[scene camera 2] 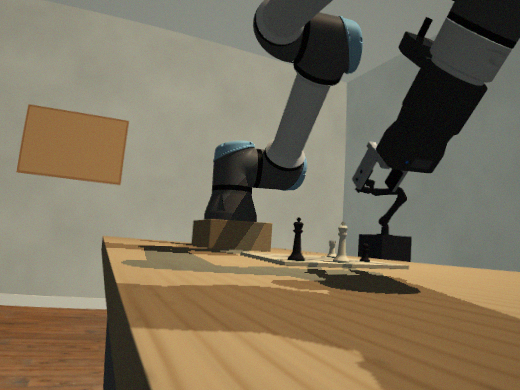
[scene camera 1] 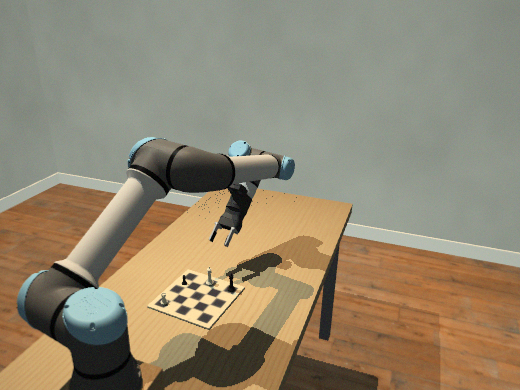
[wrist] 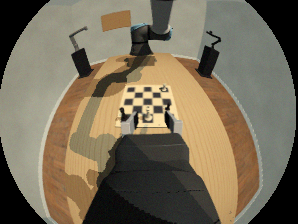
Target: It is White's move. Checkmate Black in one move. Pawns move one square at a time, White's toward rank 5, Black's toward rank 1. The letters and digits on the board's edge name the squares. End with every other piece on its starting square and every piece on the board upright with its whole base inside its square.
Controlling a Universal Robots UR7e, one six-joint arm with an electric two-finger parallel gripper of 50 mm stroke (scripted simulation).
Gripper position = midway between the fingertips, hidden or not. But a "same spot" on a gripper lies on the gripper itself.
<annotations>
gripper: scene camera 2 373, 185; scene camera 1; wrist
same spot on gripper: [wrist: 127, 127] = [scene camera 1: 232, 227]
</annotations>
